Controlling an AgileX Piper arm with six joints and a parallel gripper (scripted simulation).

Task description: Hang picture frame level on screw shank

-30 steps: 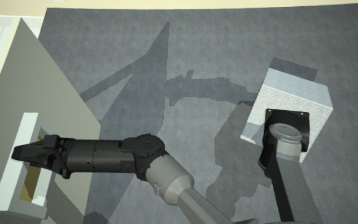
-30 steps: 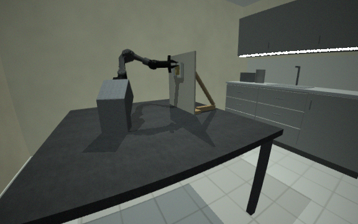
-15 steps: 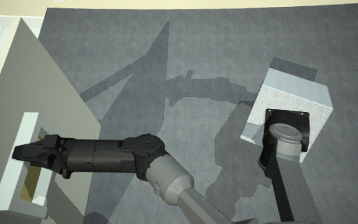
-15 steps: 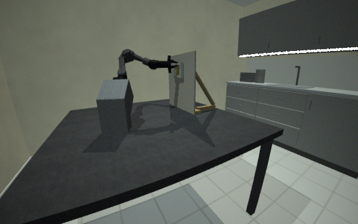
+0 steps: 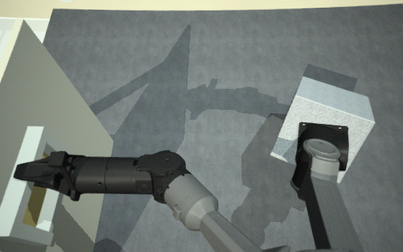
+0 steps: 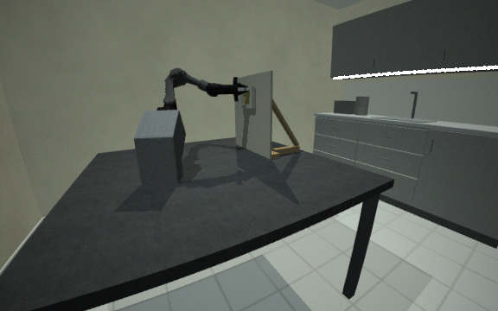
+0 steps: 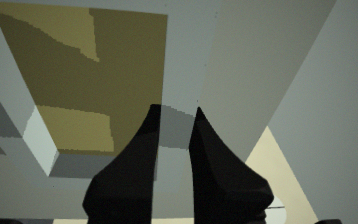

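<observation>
Now: the picture frame 50 mm below my hand, 10 mm to the left of it and 10 mm ahead of it. The rest, counted from my hand: grey wall panel (160 mm below, 30 mm ahead).
</observation>
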